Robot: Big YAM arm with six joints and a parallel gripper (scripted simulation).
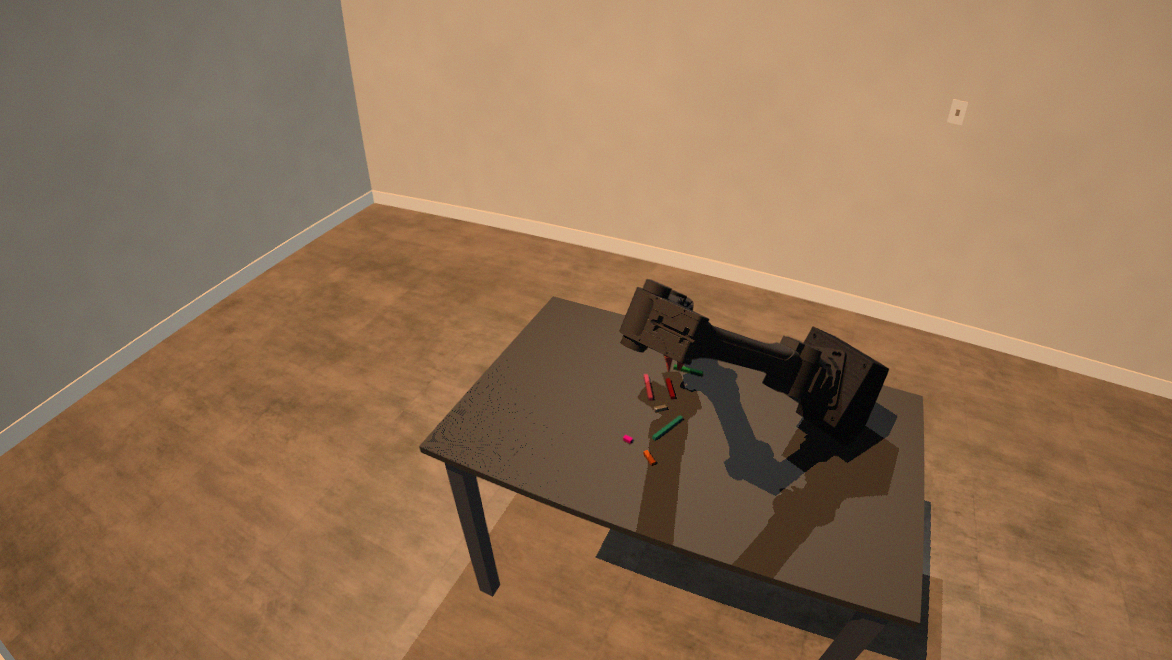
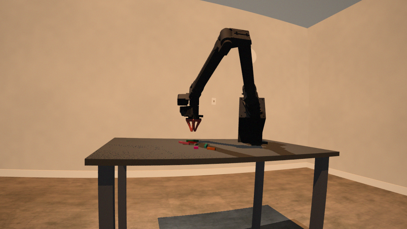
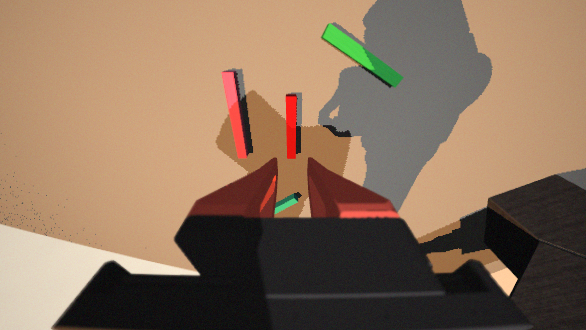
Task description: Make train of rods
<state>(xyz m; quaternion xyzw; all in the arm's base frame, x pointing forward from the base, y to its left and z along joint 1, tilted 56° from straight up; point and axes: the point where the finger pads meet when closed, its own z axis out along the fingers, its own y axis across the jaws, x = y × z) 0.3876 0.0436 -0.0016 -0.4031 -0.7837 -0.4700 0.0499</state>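
The red rod is 70 mm below my hand. The rest, counted from my hand: grey rod: 80 mm to the left, 70 mm below, 20 mm behind; green rod: 90 mm to the right, 70 mm below; pink rod: 70 mm below, 50 mm ahead, 30 mm to the left.
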